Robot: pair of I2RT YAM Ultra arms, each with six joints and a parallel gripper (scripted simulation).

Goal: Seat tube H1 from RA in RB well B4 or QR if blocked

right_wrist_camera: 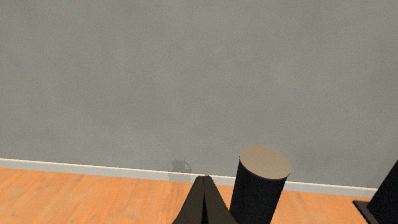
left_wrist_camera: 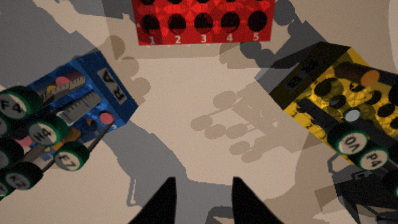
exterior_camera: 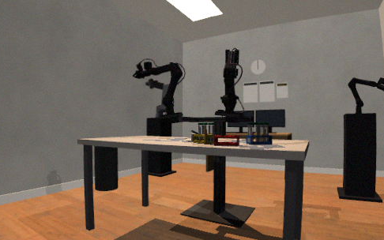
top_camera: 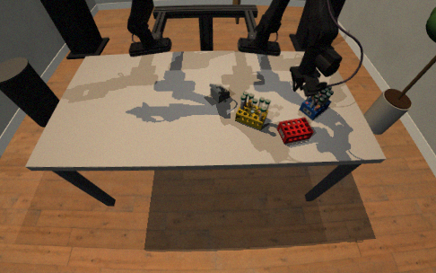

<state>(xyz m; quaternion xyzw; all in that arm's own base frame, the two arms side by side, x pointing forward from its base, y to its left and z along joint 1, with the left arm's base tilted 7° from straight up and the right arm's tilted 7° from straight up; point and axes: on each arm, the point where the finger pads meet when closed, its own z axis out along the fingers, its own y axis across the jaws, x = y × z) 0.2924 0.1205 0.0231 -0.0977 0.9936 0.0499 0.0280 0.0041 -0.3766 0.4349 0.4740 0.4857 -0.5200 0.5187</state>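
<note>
Right now my left hand is 9 cm past the tube, 20 cm to the right of it and 12 cm above it. From my left hand the other things lie so: blue rack RA 6 cm behind, 16 cm to the left, 16 cm below; red rack QR 9 cm ahead, 2 cm to the left, 16 cm below; yellow rack RB 1 cm ahead, 17 cm to the right, 16 cm below.
</note>
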